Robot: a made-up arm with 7 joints.
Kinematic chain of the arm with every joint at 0, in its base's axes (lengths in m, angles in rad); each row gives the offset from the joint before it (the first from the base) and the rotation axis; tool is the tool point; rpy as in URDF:
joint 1: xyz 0 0 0.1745 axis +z
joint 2: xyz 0 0 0 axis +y
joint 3: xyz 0 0 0.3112 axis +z
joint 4: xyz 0.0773 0 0 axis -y
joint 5: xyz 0.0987 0 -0.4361 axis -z
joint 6: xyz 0 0 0 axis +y
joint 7: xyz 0.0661 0 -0.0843 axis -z
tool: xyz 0 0 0 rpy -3.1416 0 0
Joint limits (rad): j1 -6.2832..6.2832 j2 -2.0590..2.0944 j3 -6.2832..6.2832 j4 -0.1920..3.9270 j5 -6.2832..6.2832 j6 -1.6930..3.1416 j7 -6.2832..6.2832
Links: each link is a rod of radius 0.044 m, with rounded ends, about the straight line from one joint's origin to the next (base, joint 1, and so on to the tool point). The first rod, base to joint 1, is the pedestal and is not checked.
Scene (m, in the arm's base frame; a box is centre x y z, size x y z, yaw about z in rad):
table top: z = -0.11
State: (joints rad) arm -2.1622 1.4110 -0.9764 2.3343 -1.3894 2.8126 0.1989
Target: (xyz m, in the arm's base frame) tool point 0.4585 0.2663 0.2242
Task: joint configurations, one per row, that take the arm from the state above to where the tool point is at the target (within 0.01 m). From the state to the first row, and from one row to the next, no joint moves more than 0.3 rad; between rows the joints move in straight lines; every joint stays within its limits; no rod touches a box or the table.
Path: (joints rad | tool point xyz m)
1: -2.4599 1.3953 -1.0244 2.1853 -1.3675 2.7571 0.1989 | -0.6852 -0.1167 0.1793
2: -2.7576 1.3797 -1.0723 2.0363 -1.3456 2.7017 0.1989 | -0.6679 0.1470 0.1775
3: -3.0552 1.3640 -1.1203 1.8873 -1.3237 2.6462 0.1989 | -0.5494 0.3807 0.1797
4: -3.3529 1.3484 -1.1683 1.7383 -1.3018 2.5907 0.1989 | -0.3510 0.5456 0.1852
5: -3.6506 1.3327 -1.2162 1.5894 -1.2799 2.5353 0.1989 | -0.1086 0.6155 0.1933
6: -3.9483 1.3171 -1.2642 1.4404 -1.2580 2.4798 0.1989 | 0.1343 0.5820 0.2031
7: -4.2460 1.3014 -1.3122 1.2914 -1.2361 2.4243 0.1989 | 0.3345 0.4560 0.2138
8: -4.5436 1.2858 -1.3601 1.1424 -1.2142 2.3689 0.1989 | 0.4585 0.2663 0.2242

